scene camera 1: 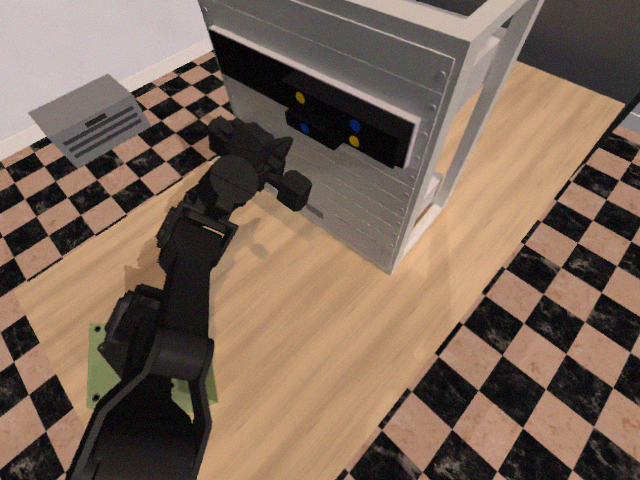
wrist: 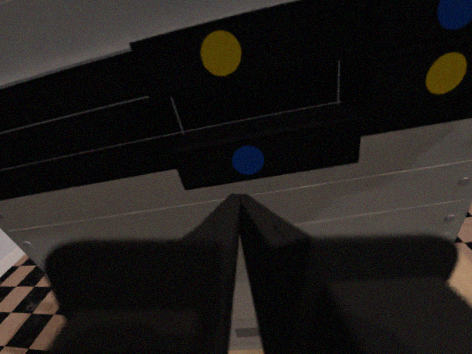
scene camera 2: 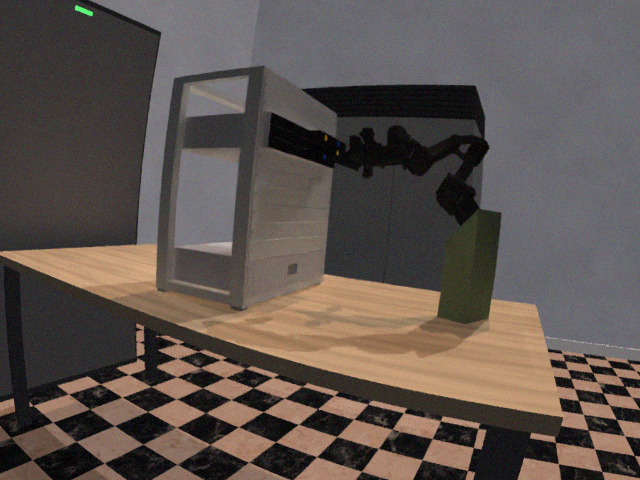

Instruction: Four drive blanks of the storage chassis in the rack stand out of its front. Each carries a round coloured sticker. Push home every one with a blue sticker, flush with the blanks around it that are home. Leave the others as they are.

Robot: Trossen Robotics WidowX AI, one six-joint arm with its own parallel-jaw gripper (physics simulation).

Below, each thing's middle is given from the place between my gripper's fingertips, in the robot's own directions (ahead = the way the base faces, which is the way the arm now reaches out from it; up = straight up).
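The grey rack (scene camera 1: 369, 100) is 0.1 m below my hand, and it is also 0.21 m ahead of my hand.
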